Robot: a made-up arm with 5 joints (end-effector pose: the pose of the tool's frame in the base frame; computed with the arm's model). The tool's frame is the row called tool.
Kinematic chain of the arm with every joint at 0, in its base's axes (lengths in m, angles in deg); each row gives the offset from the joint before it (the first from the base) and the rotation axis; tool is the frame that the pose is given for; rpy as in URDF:
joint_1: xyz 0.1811 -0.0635 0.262 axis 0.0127 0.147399 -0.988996
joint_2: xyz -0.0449 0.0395 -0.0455 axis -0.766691 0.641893 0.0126
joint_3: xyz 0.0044 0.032 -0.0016 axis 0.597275 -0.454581 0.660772
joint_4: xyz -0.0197 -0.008 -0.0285 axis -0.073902 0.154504 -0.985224
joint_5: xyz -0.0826 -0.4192 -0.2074 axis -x
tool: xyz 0.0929 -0.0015 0.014 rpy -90 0 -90
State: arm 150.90 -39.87 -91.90 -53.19 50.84
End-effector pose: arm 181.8 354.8 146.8 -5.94 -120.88 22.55
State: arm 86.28 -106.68 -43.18 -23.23 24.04
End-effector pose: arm 170.2 -195.6 -175.1 41.64 74.24 -137.57
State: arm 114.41 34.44 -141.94 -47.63 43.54
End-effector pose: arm 398.8 -83.0 628.1 29.94 -74.43 -81.50
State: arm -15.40 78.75 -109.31 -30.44 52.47
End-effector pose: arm 127.0 201.9 591.2 63.18 26.60 23.57
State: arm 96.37 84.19 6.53 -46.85 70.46
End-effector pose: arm -214.8 -110.7 162.5 -149.80 96.78 -9.98
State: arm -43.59 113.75 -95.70 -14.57 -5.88
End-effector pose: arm -44.0 321.4 401.3 50.17 40.41 92.82
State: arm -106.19 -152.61 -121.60 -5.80 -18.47
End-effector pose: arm 178.5 -312.0 -236.1 -96.04 71.23 63.19
